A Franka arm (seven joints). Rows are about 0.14 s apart.
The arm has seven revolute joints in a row. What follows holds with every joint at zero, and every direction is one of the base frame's. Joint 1 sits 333 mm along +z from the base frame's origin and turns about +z. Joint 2 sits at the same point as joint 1 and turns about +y. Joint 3 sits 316 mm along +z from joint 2 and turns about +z. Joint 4 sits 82.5 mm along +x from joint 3 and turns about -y. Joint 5 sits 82.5 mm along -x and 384 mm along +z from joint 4 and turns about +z. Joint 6 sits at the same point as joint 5 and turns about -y. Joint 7 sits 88 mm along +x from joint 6 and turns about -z. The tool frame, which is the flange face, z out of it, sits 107 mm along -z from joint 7; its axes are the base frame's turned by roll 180, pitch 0 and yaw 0 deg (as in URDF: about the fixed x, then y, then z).
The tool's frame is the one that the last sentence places.
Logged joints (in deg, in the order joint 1, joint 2, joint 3, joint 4, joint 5, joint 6, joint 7), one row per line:
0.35, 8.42, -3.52, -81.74, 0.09, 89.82, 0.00
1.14, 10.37, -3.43, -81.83, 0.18, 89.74, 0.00
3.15, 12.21, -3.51, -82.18, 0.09, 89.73, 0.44
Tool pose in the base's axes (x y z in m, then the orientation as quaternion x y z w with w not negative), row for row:
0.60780, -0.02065, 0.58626, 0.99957, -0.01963, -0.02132, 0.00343
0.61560, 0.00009, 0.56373, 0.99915, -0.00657, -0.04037, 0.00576
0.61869, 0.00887, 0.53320, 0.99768, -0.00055, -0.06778, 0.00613
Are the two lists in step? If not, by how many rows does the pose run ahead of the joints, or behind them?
The pose runs 1 row ahead of the joints: the pose in row i belongs to the joints in row i + 1.
